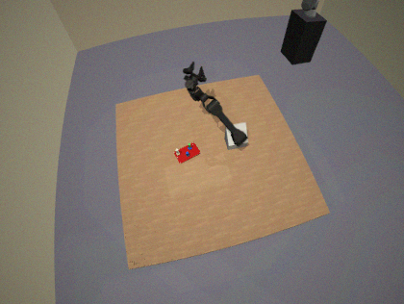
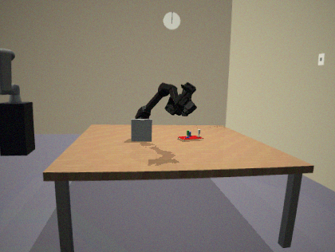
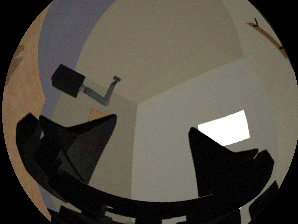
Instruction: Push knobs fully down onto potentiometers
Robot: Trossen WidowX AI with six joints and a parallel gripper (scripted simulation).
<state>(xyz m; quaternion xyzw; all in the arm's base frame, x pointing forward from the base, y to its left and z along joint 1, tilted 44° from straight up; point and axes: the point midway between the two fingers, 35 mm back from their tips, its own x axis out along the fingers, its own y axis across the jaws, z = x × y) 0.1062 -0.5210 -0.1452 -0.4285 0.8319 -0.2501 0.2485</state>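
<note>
My gripper tip is 20 cm short of the green knob, 44 cm to the right of it and 30 cm above it. Also, from my gripper tip: grey knob (29 cm ahead, 46 cm to the left, 29 cm below).
</note>
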